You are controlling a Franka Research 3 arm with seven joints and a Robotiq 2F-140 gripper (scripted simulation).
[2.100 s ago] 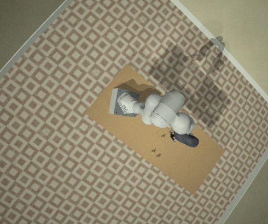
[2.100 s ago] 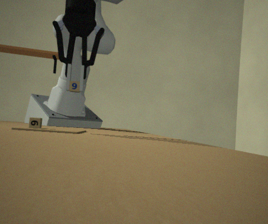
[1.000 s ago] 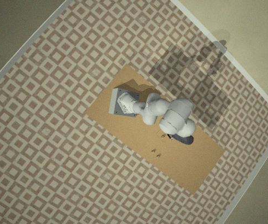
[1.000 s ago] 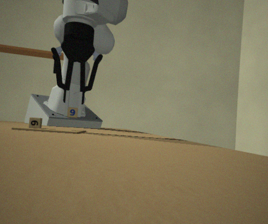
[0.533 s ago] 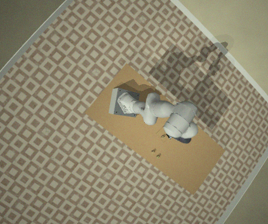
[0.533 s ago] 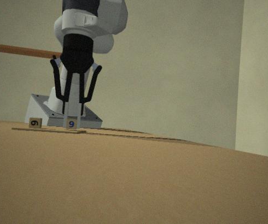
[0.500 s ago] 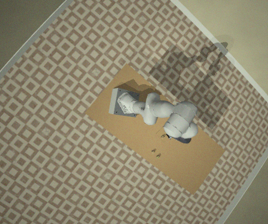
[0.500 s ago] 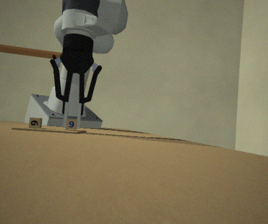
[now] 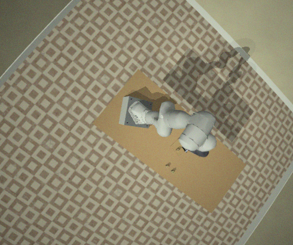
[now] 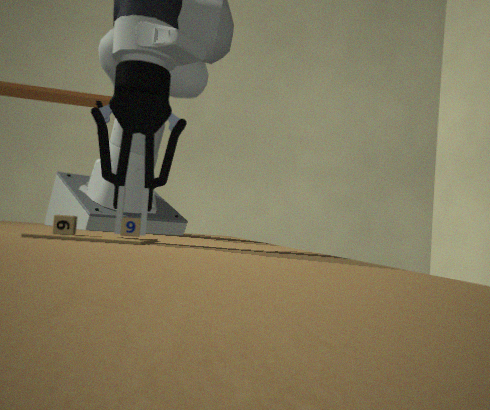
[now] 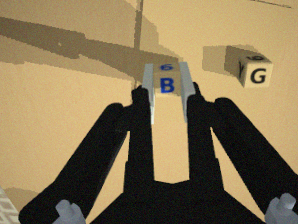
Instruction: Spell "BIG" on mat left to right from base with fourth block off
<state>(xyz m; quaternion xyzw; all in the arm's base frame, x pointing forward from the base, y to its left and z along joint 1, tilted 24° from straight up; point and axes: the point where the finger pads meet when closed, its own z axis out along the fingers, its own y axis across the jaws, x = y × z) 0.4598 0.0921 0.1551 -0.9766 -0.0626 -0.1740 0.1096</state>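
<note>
The thin mat lies 1 cm ahead of my hand, 4 cm to the right of it and 4 cm below it.
</note>
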